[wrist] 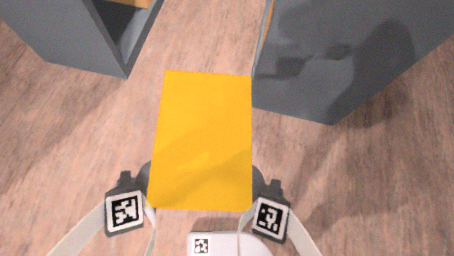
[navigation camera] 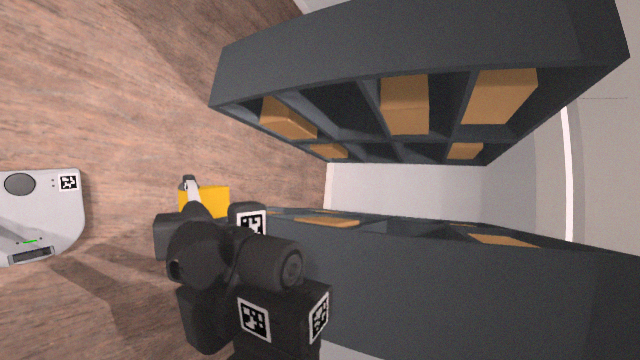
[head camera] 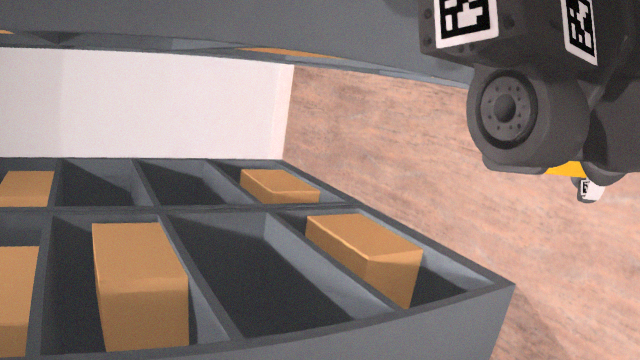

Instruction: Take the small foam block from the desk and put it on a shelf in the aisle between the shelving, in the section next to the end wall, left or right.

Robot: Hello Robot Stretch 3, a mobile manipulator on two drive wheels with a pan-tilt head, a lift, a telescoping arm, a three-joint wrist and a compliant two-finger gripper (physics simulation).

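Places are measured from the robot's base along level axes (x ahead, y right, z down), in centimetres.
Where they show: gripper, between the fingertips: (wrist: 202, 180); robot's base, origin of its link: (navigation camera: 21, 183).
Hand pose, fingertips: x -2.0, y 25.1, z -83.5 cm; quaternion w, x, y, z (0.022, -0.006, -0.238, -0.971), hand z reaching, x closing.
Each offset is from my fingertips to the top centre of the thing. "*": to the spot under its first point. Level surfaces: height alone.
The yellow foam block {dy +2.3, dx -0.1, dz -4.6 cm} (head camera: 565, 169) (navigation camera: 215, 200) (wrist: 202, 140) is between the two fingertips of my gripper (wrist: 202, 180), off the floor, at the aisle's near end. The gripper is shut on it. One shelf unit (head camera: 400, 345) (navigation camera: 400, 40) (wrist: 60, 40) faces the aisle with its open compartments. The other shelf unit (head camera: 250, 20) (navigation camera: 450, 290) (wrist: 310, 90) stands opposite; its end panel is close to the block in the wrist view. The pale end wall (head camera: 175, 105) (navigation camera: 410, 185) closes the aisle. The far section beside it has unfilled compartments between boxes. The desk does not show.
Brown boxes {* dy +101.5, dx +36.6, dz -29.6 cm} (head camera: 142, 280) (navigation camera: 405, 105) stand in several compartments. The wrist and arm (head camera: 525, 110) (navigation camera: 235, 260) are beside the second unit's near end. My base (navigation camera: 45, 200) (wrist: 220, 245) shows on the wood floor {dz +83.4 cm} (head camera: 380, 130) (navigation camera: 125, 115) (wrist: 210, 35), which runs between the units.
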